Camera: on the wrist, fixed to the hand. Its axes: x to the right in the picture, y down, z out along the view.
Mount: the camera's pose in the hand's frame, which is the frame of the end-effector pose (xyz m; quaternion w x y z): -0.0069 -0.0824 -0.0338 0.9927 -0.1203 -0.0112 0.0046
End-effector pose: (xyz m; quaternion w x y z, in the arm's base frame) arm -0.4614 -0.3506 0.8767 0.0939 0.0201 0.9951 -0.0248
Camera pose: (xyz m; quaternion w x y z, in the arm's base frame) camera -0.4646 -0.4313 0.9149 0.1069 0.0130 0.9896 0.0953
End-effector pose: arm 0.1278 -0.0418 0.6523 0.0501 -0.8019 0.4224 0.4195
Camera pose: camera 0.2064 0.0005 0.6564 0.0439 0.7954 -0.3720 -0.4765
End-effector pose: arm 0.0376 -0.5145 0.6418 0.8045 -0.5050 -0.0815 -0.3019
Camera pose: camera -0.0206 -0.5662 0.6856 0.7383 -0.6018 -0.0513 -0.3001
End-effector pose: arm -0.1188 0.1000 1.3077 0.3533 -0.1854 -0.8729 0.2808
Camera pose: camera -0.1001 0.0448 1.3754 0.3173 -0.2274 -0.9034 0.1774
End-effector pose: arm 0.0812 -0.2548 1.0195 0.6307 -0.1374 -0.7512 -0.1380
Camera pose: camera 0.0817 -0.3440 1.0155 0.6018 -0.2173 -0.7355 -0.2229
